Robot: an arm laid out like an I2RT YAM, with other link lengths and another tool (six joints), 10 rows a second.
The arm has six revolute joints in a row. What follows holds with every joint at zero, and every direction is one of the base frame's.
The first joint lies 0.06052 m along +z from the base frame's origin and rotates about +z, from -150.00 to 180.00 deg.
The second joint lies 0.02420 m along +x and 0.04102 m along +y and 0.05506 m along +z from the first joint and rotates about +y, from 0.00 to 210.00 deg.
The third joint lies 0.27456 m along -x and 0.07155 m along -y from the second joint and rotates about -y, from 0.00 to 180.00 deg.
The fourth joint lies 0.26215 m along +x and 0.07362 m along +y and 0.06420 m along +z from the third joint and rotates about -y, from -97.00 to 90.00 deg.
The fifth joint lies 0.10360 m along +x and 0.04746 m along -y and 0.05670 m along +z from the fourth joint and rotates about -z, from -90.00 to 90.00 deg.
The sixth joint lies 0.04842 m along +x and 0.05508 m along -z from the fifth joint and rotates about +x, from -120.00 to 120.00 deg.
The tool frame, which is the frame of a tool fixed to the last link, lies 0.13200 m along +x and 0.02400 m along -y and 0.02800 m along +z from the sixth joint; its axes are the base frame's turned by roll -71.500, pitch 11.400 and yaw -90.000 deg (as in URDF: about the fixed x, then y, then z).
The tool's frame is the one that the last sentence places.
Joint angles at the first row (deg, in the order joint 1, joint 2, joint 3, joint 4, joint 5, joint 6):
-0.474 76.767 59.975 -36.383 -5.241 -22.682
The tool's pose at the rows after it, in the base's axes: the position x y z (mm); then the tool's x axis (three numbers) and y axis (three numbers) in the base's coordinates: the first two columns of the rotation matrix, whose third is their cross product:
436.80 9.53 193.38 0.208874 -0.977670 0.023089 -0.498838 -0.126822 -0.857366
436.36 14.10 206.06 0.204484 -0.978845 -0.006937 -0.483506 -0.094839 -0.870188
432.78 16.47 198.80 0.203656 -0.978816 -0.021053 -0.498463 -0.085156 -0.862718
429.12 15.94 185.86 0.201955 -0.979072 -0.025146 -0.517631 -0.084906 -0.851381
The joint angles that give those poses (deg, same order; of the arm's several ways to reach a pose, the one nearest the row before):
0.877 75.603 63.055 -37.288 -6.250 -20.785
1.130 74.749 64.148 -37.953 -7.407 -19.111
1.378 74.618 63.233 -38.057 -7.706 -18.471
1.322 74.713 61.545 -37.547 -7.702 -18.457

